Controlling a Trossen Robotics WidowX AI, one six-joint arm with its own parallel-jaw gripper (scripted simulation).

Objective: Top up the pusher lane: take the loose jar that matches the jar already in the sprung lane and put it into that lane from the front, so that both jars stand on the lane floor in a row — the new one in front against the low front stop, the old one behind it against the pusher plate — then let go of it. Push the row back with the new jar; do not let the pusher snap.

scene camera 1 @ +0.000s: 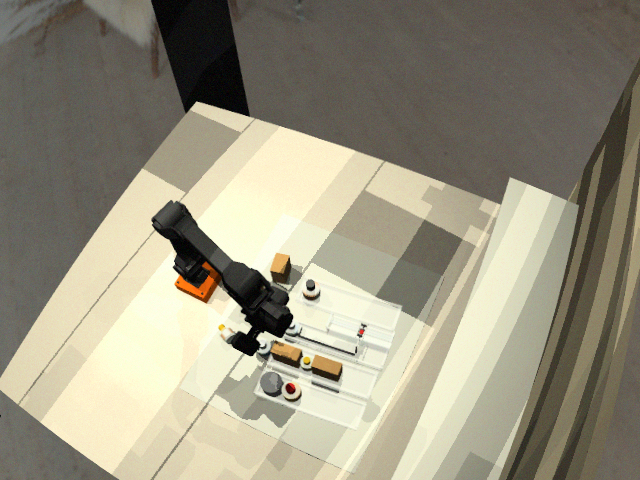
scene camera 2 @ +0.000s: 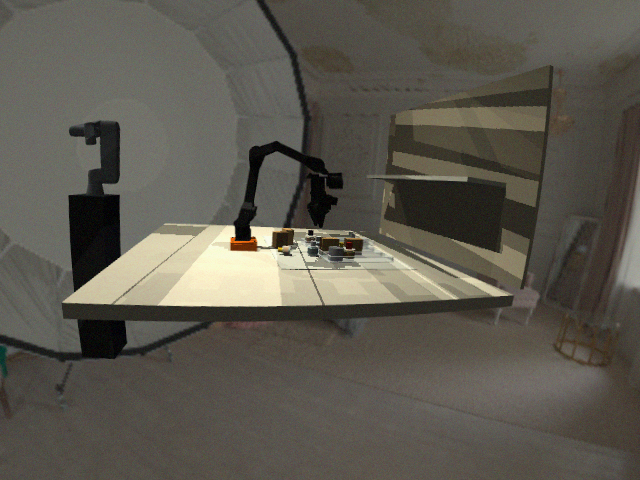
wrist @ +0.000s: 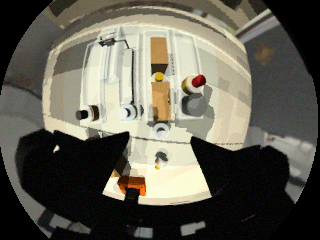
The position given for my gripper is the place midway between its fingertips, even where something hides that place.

My gripper [scene camera 1: 266, 335] is open, holding nothing.
My gripper shows as well in scene camera 2 [scene camera 2: 318, 226] and in the wrist view [wrist: 160, 137].
